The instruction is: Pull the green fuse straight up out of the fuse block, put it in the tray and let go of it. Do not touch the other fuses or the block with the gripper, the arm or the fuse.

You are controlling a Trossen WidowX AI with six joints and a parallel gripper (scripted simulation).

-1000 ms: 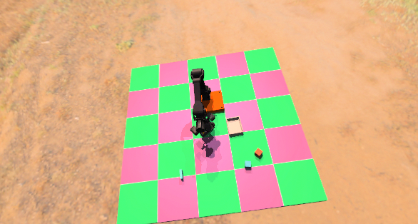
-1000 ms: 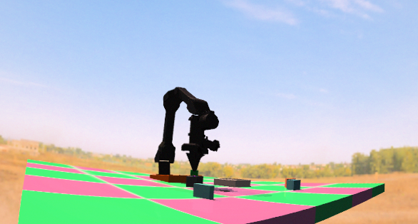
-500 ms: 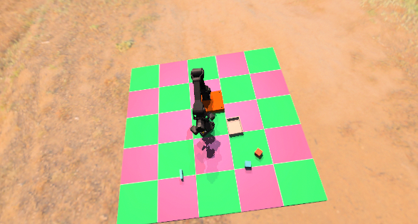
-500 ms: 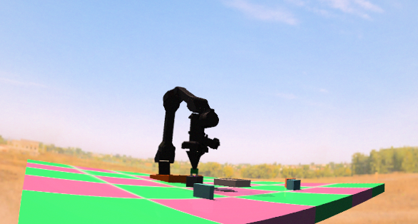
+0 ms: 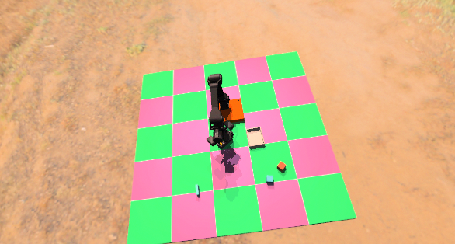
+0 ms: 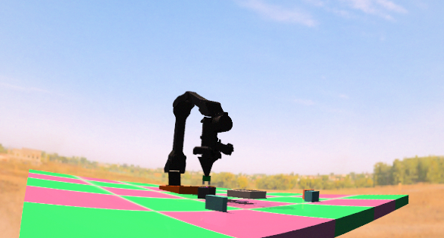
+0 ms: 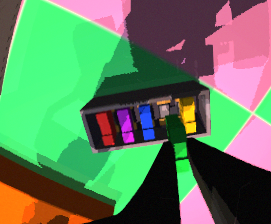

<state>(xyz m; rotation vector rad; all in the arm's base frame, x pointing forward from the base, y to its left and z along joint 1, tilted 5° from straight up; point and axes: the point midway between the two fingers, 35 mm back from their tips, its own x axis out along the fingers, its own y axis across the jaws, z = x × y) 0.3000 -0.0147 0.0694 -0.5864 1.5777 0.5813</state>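
Now: gripper tip 50 mm above the yellow fuse, 10 mm to the left of it and 10 mm short of it. The rest, counted from my gripper tip: beige tray (220 mm to the left, 80 mm below, 30 mm behind); then thin teal bar (300 mm ahead, 160 mm to the right, 60 mm below); then green fuse (10 mm below).
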